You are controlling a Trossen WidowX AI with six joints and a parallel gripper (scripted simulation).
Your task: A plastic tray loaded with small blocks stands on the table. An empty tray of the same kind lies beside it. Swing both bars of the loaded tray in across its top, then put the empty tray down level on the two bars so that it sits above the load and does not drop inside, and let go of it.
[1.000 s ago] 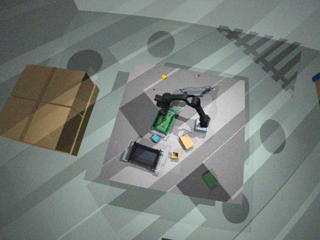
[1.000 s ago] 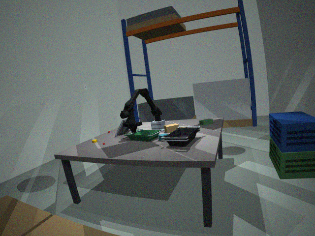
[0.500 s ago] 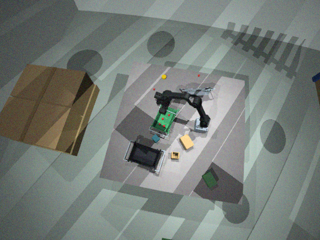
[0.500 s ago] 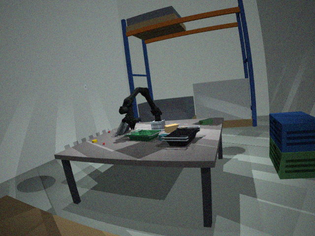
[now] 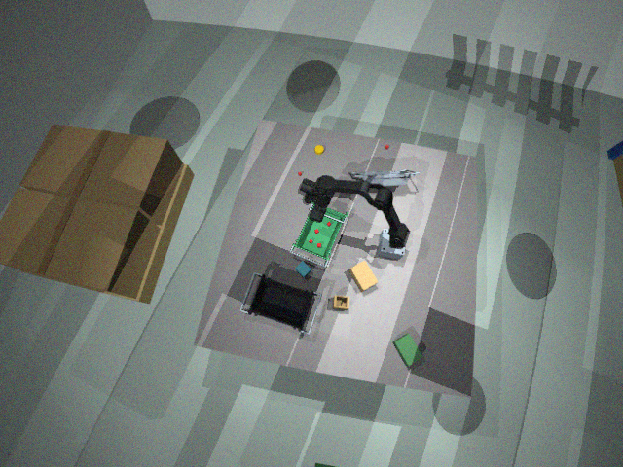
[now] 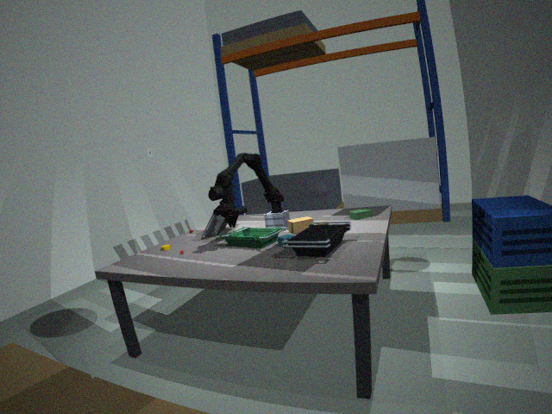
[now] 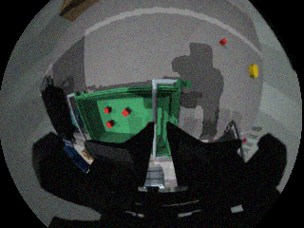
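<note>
Right now the teal block is 290 mm to the left of my gripper tip, 70 mm below it and 50 mm ahead of it. Also, from my gripper tip: tan block: 290 mm to the left, 240 mm behind, 60 mm below; grey tray: 290 mm behind, 260 mm to the right, 10 mm below; red block: 230 mm to the right, 150 mm ahead, 80 mm below.
</note>
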